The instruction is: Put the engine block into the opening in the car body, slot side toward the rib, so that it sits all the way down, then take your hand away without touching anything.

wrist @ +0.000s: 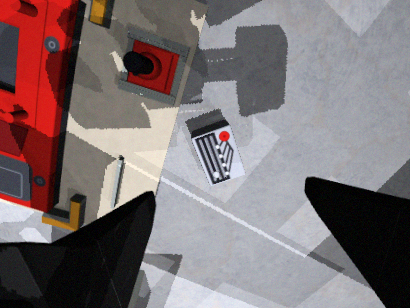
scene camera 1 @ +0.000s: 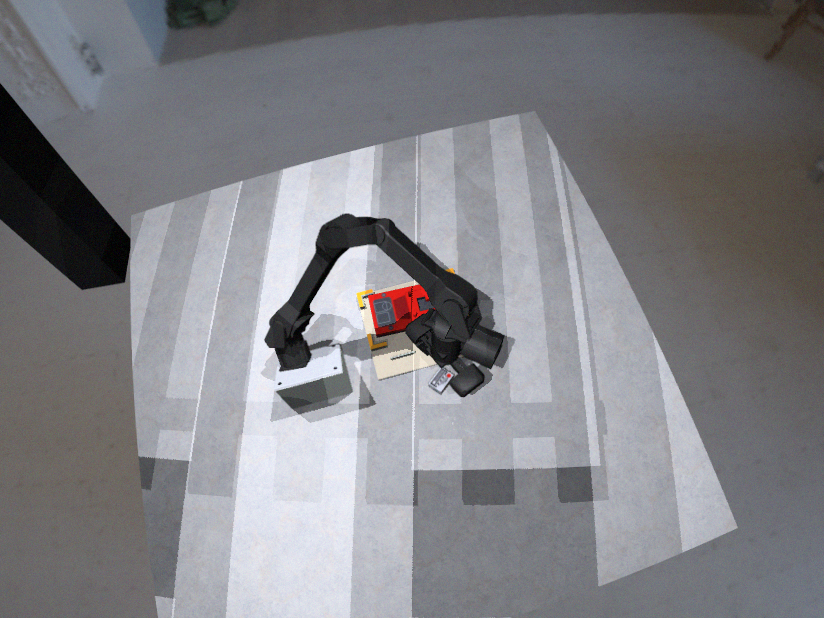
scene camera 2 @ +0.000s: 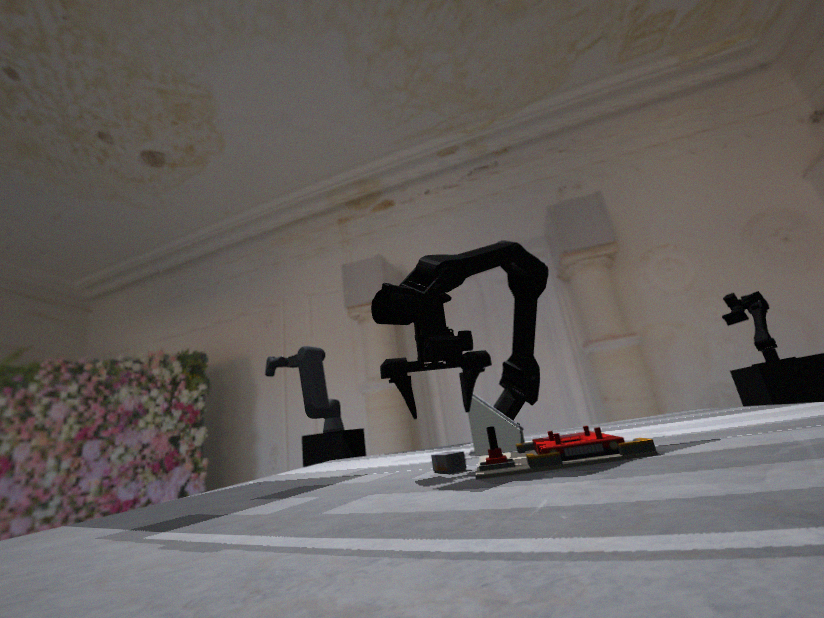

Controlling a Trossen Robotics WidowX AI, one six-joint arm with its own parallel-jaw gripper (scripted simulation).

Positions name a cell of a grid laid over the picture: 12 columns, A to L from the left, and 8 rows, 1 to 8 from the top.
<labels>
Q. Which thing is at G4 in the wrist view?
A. A grey engine block.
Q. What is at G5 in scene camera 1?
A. My gripper.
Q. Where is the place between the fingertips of my gripper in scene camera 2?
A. G6
</labels>
